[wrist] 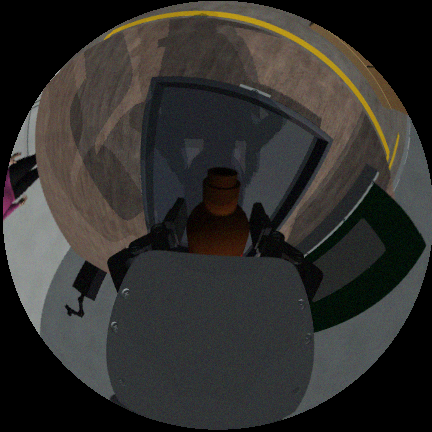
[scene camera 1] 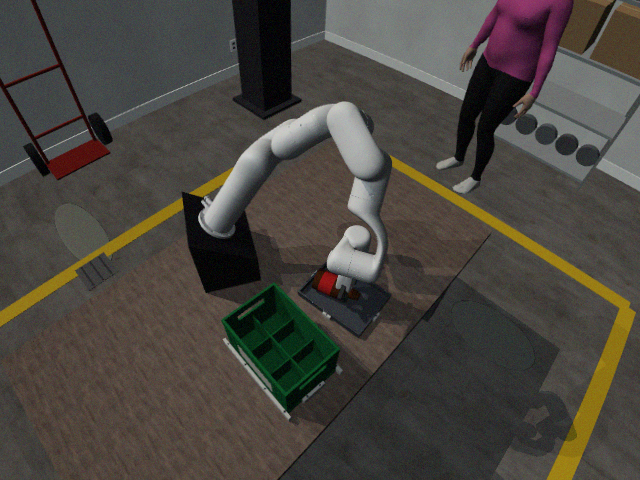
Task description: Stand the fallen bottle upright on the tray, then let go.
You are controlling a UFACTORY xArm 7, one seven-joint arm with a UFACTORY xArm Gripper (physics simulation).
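Frame: origin at the arm's base, x ahead, y left, z up, level; centimetres.
Seen in the pictures: gripper, fingertip midpoint: (wrist: 218, 210) (scene camera 1: 346, 291); arm's base, origin of the base link: (scene camera 1: 216, 224).
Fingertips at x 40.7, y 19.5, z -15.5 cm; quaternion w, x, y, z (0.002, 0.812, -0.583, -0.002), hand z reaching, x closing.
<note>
Pixels of each thing's middle, then the offset from my fingertips to it. Level surfaces: height alone.
- brown bottle with a red label, body centre: (wrist: 216, 233) (scene camera 1: 337, 287) dz +0.2, dx -3.1, dy -1.0 cm
- green crate with compartments, body centre: (wrist: 352, 268) (scene camera 1: 280, 347) dz +4.8, dx +0.9, dy -29.8 cm
- floor mat, its level: dz -4.0 cm
A brown bottle with a red label (scene camera 1: 326, 283) (wrist: 217, 232) lies on its side on the dark grey tray (scene camera 1: 356, 321) (wrist: 175, 110). In the scene view its neck points to the right, toward the tray's middle; in the wrist view the neck points up, away from the palm. My gripper (scene camera 1: 343, 292) (wrist: 218, 210) is low over the tray, with one finger on each side of the bottle's body. The fingers are shut on the bottle near its shoulder. The bottle's base and most of its label are hidden behind the palm in the wrist view.
A green crate with compartments (scene camera 1: 272, 338) (wrist: 405, 245) stands beside the tray, on the floor mat (scene camera 1: 170, 372). The black robot base (scene camera 1: 222, 263) stands behind them at the left. A person in a pink top (scene camera 1: 527, 41) stands at the back right, beyond the yellow floor line (scene camera 1: 454, 196).
</note>
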